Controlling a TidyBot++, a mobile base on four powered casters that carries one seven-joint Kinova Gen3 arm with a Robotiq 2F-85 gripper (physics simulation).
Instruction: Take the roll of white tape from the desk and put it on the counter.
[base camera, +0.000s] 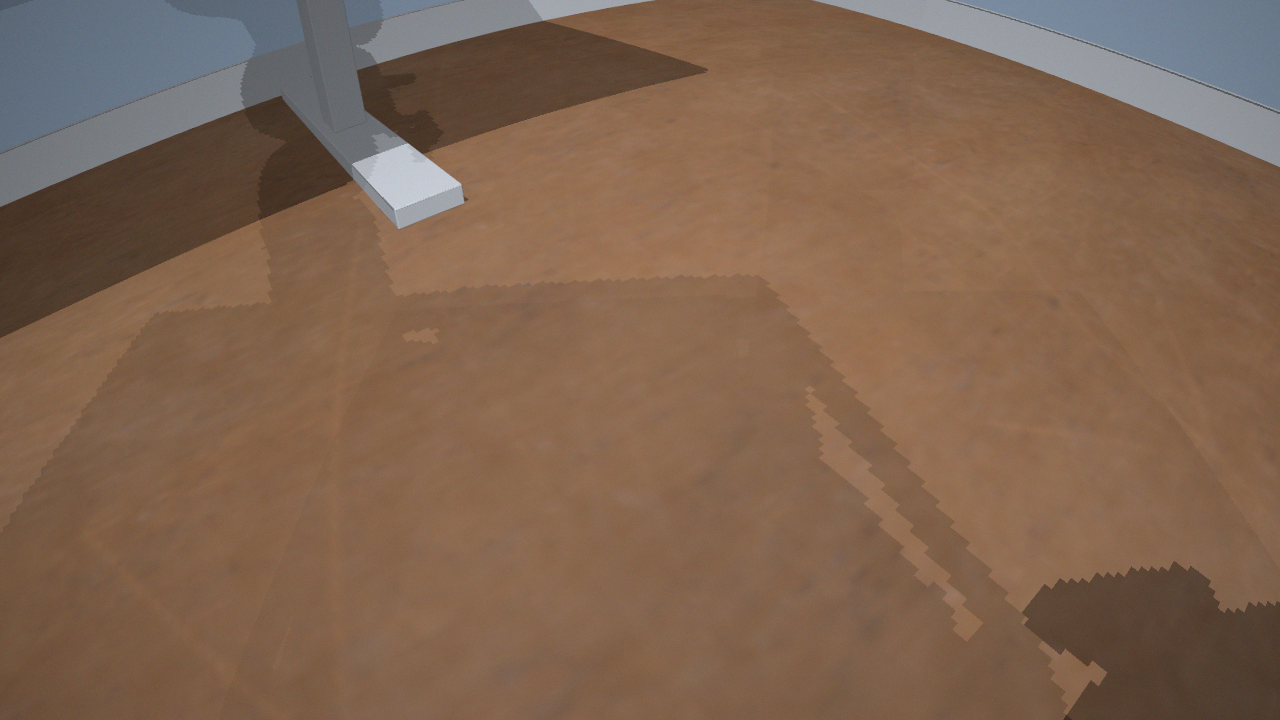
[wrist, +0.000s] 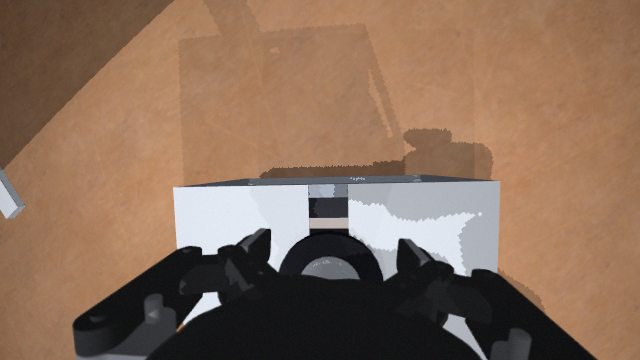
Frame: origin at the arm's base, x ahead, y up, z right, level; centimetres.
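Seen in the pictures: gripper, fingertip midpoint: (wrist: 332, 247).
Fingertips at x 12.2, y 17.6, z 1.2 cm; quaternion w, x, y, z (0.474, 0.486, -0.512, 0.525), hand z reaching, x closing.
Note:
A point is followed by its place in that frame.
My gripper (wrist: 332, 247) @[x 12.2, y 17.6, z 1.2 cm] is open, with its black fingers apart and no object between them. It hangs above the white top of my own base (wrist: 225, 215) @[x 10.5, y -1.4, z -16.3 cm] in the wrist view. The roll of white tape does not show in either view. The counter does not show either. A white upright leg with a flat foot (base camera: 407, 183) stands on the floor at the upper left of the base camera view, near the wall. It may belong to the desk, but no desk top shows. The end of a similar white foot (wrist: 10, 200) shows at the left edge of the wrist view.
Blue walls with a pale baseboard (base camera: 1118, 85) @[x 123.8, y -36.9, z 94.6 cm] run along the upper left and upper right of the base camera view. The brown floor (base camera: 626, 197) @[x 77.1, y -39.6, z -0.7 cm] (wrist: 100, 125) @[x 34.9, y -39.6, z -82.4 cm] carries a dark shadow band at the upper left and the shadows of my base and arm.

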